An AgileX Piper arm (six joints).
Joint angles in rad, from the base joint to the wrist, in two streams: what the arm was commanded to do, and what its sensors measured. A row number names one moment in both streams.
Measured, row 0:
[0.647, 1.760, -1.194, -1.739, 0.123, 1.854]
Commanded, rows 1 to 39:
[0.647, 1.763, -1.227, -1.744, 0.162, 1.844]
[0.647, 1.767, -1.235, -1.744, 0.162, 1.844]
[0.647, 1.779, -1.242, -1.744, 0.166, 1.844]
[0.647, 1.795, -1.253, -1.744, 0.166, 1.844]
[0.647, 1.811, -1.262, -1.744, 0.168, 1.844]
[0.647, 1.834, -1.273, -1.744, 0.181, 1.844]
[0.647, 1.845, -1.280, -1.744, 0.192, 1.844]
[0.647, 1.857, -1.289, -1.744, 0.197, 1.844]
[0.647, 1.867, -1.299, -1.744, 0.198, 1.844]
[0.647, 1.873, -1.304, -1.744, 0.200, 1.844]
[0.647, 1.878, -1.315, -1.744, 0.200, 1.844]
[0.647, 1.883, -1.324, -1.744, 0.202, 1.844]
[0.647, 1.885, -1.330, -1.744, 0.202, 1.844]
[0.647, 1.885, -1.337, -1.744, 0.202, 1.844]
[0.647, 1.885, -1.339, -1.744, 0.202, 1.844]
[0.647, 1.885, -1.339, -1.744, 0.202, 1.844]
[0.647, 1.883, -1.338, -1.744, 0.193, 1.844]
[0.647, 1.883, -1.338, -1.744, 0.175, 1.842]
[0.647, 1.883, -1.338, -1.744, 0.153, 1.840]
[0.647, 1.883, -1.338, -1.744, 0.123, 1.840]
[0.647, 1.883, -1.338, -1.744, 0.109, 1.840]
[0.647, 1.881, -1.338, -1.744, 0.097, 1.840]
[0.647, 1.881, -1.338, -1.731, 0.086, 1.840]
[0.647, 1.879, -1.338, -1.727, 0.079, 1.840]
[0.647, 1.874, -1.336, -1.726, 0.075, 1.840]
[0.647, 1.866, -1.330, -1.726, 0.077, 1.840]
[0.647, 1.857, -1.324, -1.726, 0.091, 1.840]
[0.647, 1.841, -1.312, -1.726, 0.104, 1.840]
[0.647, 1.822, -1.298, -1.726, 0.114, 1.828]
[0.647, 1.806, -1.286, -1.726, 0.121, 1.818]
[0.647, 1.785, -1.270, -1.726, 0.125, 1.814]
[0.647, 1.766, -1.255, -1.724, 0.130, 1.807]
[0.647, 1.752, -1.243, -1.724, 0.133, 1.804]
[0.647, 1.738, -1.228, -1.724, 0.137, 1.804]
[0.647, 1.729, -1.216, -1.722, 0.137, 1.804]
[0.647, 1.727, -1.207, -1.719, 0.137, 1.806]
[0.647, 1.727, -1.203, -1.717, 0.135, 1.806]
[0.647, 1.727, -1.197, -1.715, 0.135, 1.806]
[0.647, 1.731, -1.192, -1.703, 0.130, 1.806]
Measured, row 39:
[0.647, 1.735, -1.218, -1.722, 0.127, 1.815]
